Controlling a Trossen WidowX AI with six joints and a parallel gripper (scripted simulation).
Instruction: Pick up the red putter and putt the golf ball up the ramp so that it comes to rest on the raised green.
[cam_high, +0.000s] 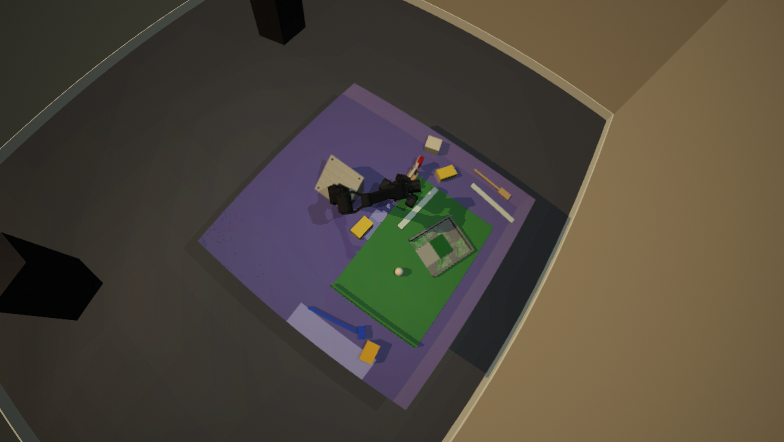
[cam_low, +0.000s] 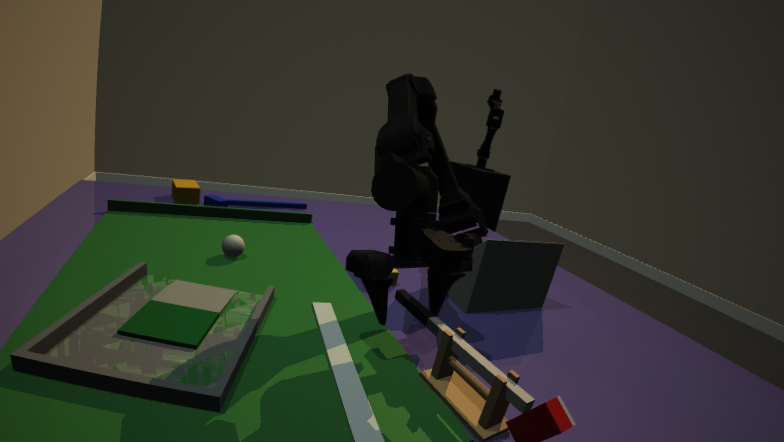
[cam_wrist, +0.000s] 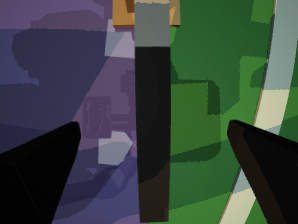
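Right now the red putter is 110 mm to the left of my gripper tip, 20 mm above it and 10 mm behind it. From my gripper tip the other things lie so: wooden stand: 130 mm to the left; white golf ball: 320 mm to the right, 190 mm ahead, 20 mm below; green mat: 230 mm ahead, 210 mm to the right, 40 mm below.
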